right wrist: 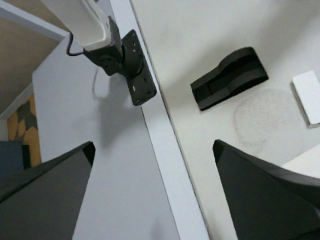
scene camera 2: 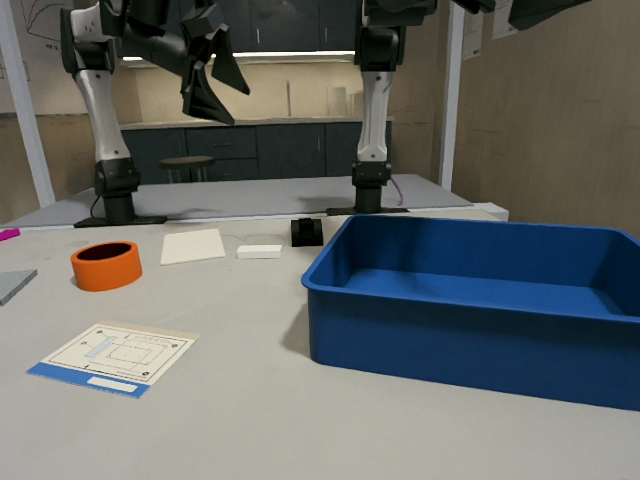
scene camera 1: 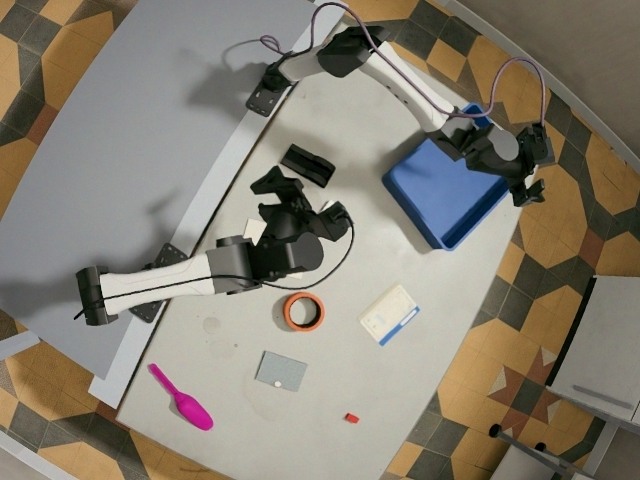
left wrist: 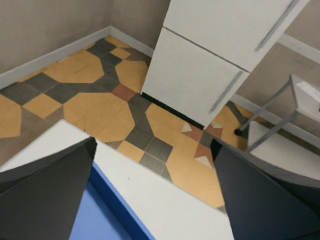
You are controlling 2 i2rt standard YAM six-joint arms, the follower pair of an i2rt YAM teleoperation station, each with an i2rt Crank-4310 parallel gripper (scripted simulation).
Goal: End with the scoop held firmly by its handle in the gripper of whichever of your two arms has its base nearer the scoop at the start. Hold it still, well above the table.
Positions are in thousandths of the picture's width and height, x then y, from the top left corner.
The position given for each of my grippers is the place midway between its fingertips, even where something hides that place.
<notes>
I see my left gripper (scene camera 1: 845,380), my right gripper (scene camera 2: 379,226), a magenta scoop (scene camera 1: 293,845), a black holder (scene camera 1: 499,357), a blue-edged card (scene camera 2: 196,749), a cream sheet (scene camera 2: 310,511) and a grey-blue pad (scene camera 1: 445,776).
The black holder also shows in the right wrist view (right wrist: 739,306) and in scene camera 2 (scene camera 2: 477,482). My left gripper shows as well in the left wrist view (left wrist: 483,585). My right gripper also shows in the right wrist view (right wrist: 483,598) and in scene camera 1 (scene camera 1: 449,380). The right wrist view misses the magenta scoop: it is out of frame. The left wrist view does not show the magenta scoop: it is out of frame.
</notes>
